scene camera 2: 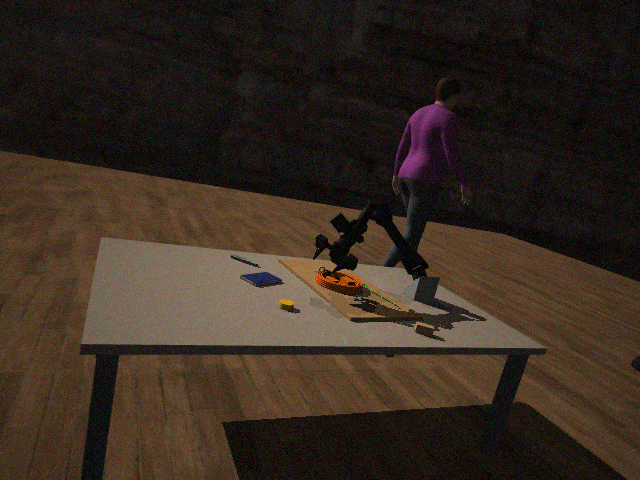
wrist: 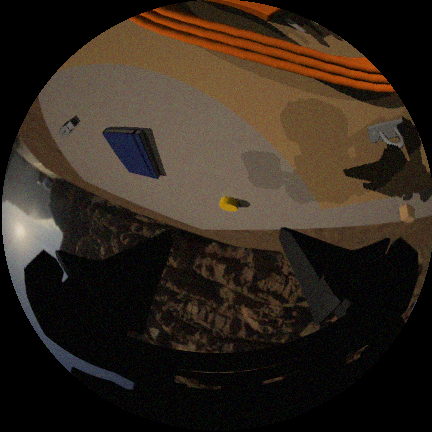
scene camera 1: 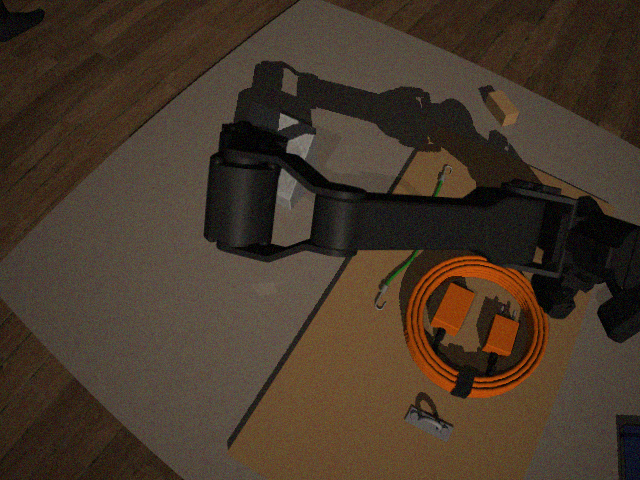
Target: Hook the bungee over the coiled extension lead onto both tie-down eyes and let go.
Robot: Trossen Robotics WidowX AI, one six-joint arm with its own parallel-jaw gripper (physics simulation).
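Seen in the pictures: gripper, fingertip midpoint: (scene camera 2: pixel 322 265) (wrist: pixel 226 234); arm's base at its link origin: (scene camera 2: pixel 422 283).
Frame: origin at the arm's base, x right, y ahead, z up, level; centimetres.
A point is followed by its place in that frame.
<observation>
The green bungee (scene camera 1: pixel 397 273) @(x 7.2, y 25.1, z -4.7 cm) (scene camera 2: pixel 379 294) lies on the wooden board (scene camera 1: pixel 310 387) @(x 26.8, y 21.9, z -5.2 cm) (wrist: pixel 225 85) @(x 6.3, y 50.6, z -5.2 cm) beside the orange coiled lead (scene camera 1: pixel 416 320) @(x 13.5, y 30.4, z -2.4 cm) (scene camera 2: pixel 330 285) @(x 4.3, y 46.2, z -3.5 cm) (wrist: pixel 280 52); the arm covers its middle in scene camera 1. Its metal hooks lie free on the board. One tie-down eye (scene camera 1: pixel 429 422) @(x 24.9, y 37.2, z -2.7 cm) (scene camera 2: pixel 323 270) stands beside the coil. The other eye (scene camera 2: pixel 358 297) (wrist: pixel 385 134) stands on the coil's opposite side, hidden behind the arm in scene camera 1. My gripper (scene camera 2: pixel 324 264) @(x 0.9, y 54.5, z 5.7 cm) (wrist: pixel 226 234) @(x 0.9, y 54.5, z 5.7 cm) is open and empty, above the coil area, fingers tilted outward.
A blue notebook (scene camera 2: pixel 261 279) @(x 13.7, y 72.0, z -5.2 cm) (wrist: pixel 131 152) @(x 15.9, y 68.7, z -5.2 cm), a yellow disc (scene camera 2: pixel 285 304) @(x -11.1, y 74.4, z -4.5 cm) (wrist: pixel 229 203) @(x -8.2, y 70.7, z -4.6 cm) and a pen (scene camera 2: pixel 244 260) @(x 36.7, y 69.6, z -5.4 cm) lie on the table. A small wooden block (scene camera 1: pixel 502 108) @(x -30.7, y 29.6, z -3.4 cm) (scene camera 2: pixel 423 329) @(x -33.2, y 30.8, z -4.6 cm) (wrist: pixel 407 213) lies past the board. A grey block (scene camera 2: pixel 423 289) @(x -4.3, y 2.9, z -1.3 cm) stands by the arm base. A person (scene camera 2: pixel 429 139) is behind the table.
</observation>
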